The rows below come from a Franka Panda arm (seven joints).
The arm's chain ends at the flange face. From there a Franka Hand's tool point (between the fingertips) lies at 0.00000 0.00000 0.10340 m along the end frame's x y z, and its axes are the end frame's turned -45 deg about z.
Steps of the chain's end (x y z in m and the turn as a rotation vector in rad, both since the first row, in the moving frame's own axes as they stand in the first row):
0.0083 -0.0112 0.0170 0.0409 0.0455 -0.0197
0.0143 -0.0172 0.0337 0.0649 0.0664 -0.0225
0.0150 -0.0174 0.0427 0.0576 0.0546 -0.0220
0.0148 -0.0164 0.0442 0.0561 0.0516 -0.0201
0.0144 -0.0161 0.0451 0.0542 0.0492 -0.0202
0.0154 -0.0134 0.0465 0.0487 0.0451 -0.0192
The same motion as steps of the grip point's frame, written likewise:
0.0201 -0.0018 0.0168 -0.0033 0.0611 -0.0197
0.0319 -0.0020 0.0333 -0.0011 0.0928 -0.0225
0.0311 -0.0020 0.0424 0.0021 0.0793 -0.0220
0.0299 -0.0015 0.0439 0.0032 0.0762 -0.0201
0.0291 -0.0016 0.0448 0.0035 0.0731 -0.0202
0.0272 0.0011 0.0463 0.0025 0.0663 -0.0192

